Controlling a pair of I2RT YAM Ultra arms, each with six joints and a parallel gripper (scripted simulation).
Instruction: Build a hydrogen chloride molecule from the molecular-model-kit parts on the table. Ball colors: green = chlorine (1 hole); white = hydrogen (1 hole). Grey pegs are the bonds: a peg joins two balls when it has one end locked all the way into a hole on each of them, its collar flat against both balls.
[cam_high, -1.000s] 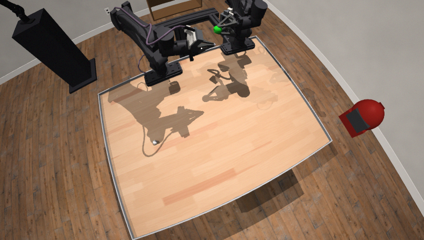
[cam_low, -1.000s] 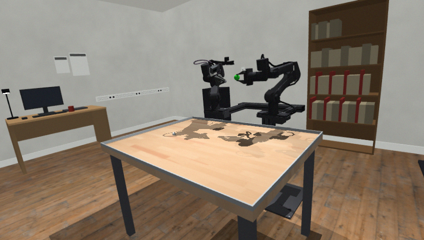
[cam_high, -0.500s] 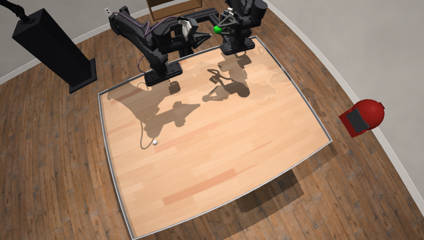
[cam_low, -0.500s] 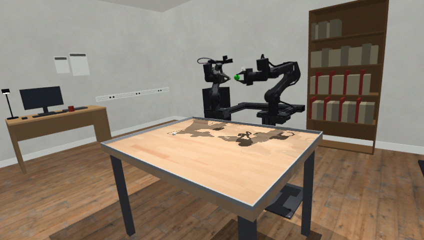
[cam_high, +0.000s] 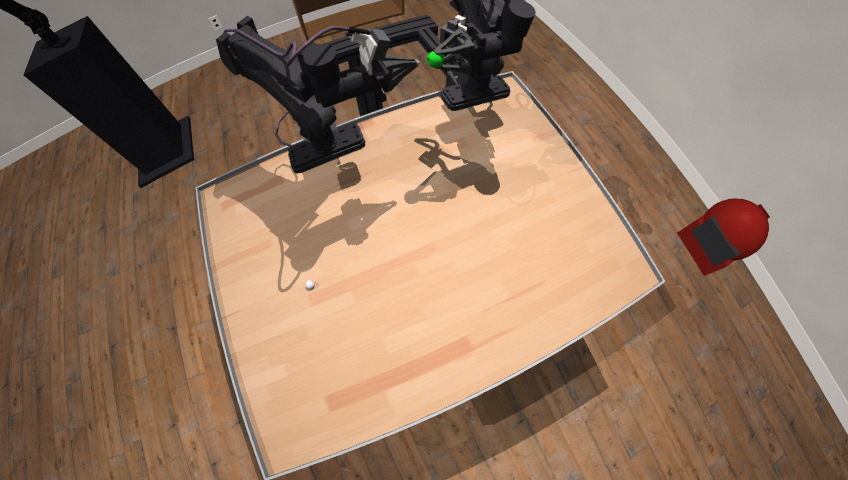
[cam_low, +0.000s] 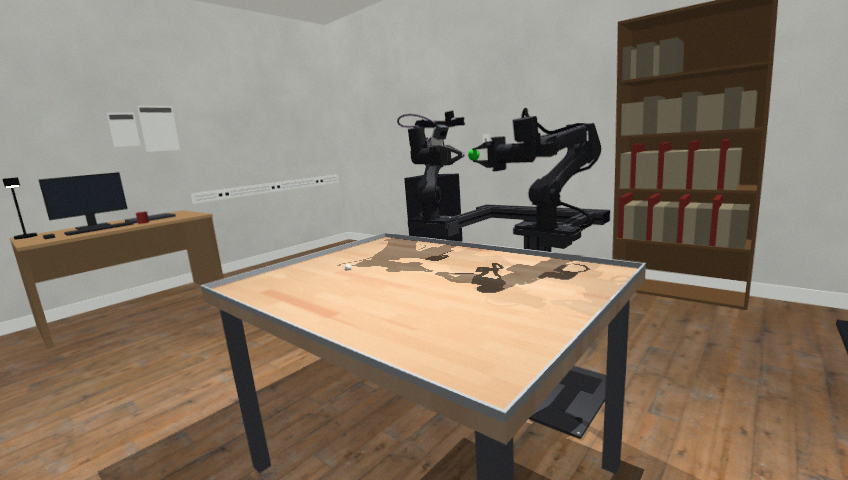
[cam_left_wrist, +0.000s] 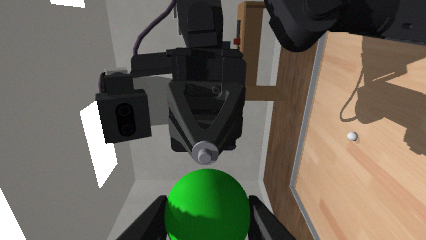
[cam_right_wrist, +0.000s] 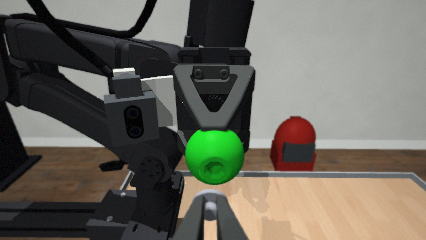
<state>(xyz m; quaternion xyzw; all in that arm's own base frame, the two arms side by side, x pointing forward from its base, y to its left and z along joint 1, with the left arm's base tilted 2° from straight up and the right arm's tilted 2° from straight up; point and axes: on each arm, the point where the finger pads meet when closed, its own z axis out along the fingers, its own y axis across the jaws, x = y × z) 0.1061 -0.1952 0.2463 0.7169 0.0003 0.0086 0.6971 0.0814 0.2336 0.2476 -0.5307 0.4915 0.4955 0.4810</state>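
Observation:
Right now the green ball is 5 cm to the left of my right hand. Round my right hand: grey peg (1 cm to the left); then white ball (19 cm ahead, 40 cm to the right, 39 cm below).
My left hand is 1 cm to the left of the green ball. Also, from my left hand: grey peg (5 cm to the right); then white ball (46 cm to the right, 38 cm below, 19 cm ahead).

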